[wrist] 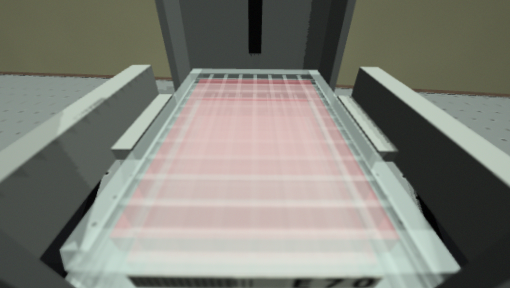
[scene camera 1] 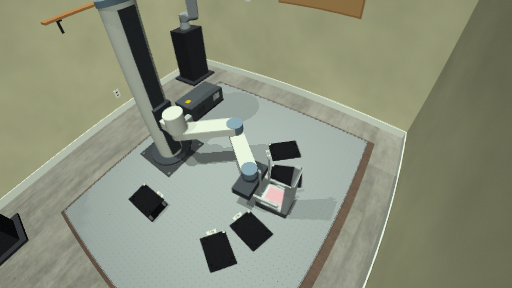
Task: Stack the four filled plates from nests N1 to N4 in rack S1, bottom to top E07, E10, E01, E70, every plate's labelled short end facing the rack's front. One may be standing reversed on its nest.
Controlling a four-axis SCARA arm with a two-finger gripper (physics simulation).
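Places are measured from the arm's base along level axes (x ahead, y left, z up), in centimetres.
Pixels of known places: gripper, between the fingertips: (wrist: 255, 85) (scene camera 1: 282, 197); arm's base, origin of its link: (scene camera 1: 171, 150).
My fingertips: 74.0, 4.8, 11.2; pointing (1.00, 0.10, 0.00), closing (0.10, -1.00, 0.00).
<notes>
For each thing: its middle in the pictures, then the offset to it from my fingertips, as dx, dy, dz. "spot": a spot on its surface instead.
- rack S1, middle of its body: (scene camera 1: 277, 189) -3.0, -0.3, +4.7
- nest, middle of its body: (scene camera 1: 286, 175) -6.7, +16.7, -8.8
- black station, middle of its body: (scene camera 1: 147, 201) -54.8, -38.0, -6.4
- dark grey box, a spot on its surface: (scene camera 1: 200, 100) spot: -79.4, +30.6, +1.6
My gripper (scene camera 1: 276, 194) (wrist: 255, 85) is shut on the clear, pink-filled plate E70 (wrist: 255, 160), with one finger along each long side. The plate lies level inside rack S1 (scene camera 1: 293, 192) (wrist: 215, 40). Its label, barcode and "E70", shows at the bottom of the wrist view, at the end away from the rack's tall grey back wall. Layered pink and clear edges show through it; labels of any plates below are hidden. Black nests (scene camera 1: 218, 251) (scene camera 1: 251, 230) (scene camera 1: 284, 150) stand around the rack with no plate visible on them. Another nest (scene camera 1: 283, 174) is partly hidden behind the rack.
A black station (scene camera 1: 146, 200) with a small block at its corner stands at the left. The robot's column (scene camera 1: 135, 65) stands behind it, beside a dark grey box (scene camera 1: 200, 100). The rack's upright posts and back wall rise close around the gripper.
</notes>
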